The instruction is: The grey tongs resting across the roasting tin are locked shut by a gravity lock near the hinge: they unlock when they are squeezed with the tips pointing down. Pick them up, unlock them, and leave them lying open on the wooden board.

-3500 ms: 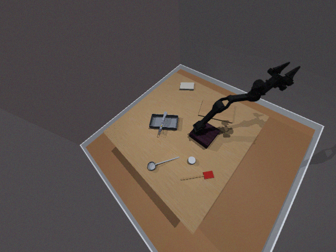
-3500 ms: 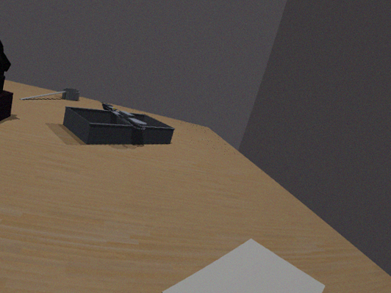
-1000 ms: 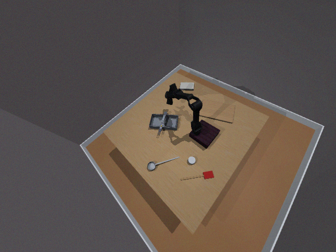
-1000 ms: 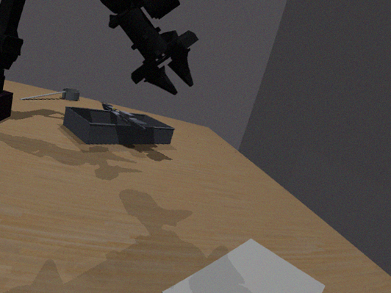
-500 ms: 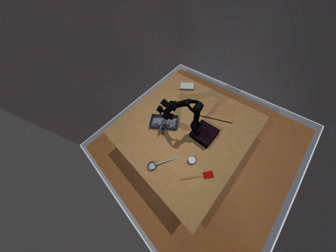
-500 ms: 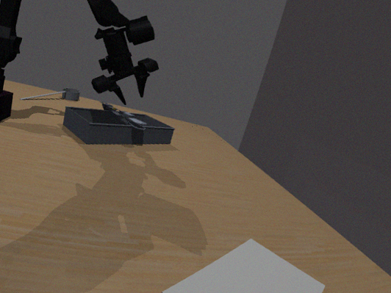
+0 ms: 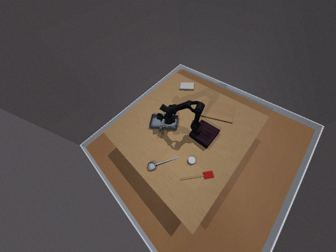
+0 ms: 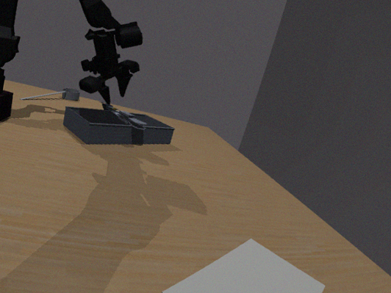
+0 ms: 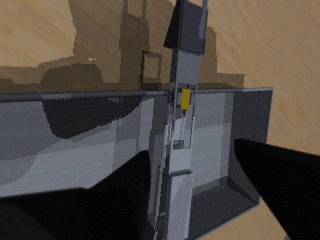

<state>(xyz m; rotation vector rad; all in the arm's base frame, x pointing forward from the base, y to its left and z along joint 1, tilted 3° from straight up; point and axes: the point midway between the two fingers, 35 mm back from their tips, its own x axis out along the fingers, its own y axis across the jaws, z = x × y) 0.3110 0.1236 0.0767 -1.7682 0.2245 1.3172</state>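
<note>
My gripper tip is 30 mm to the right of the yellow lock piece and 30 mm above it. Round my gripper tip: roasting tin (30 mm ahead, 30 mm to the right, 70 mm below); then red spatula (590 mm behind, 160 mm to the left, 90 mm below); then wooden board (320 mm behind, 530 mm to the right, 90 mm below).
</note>
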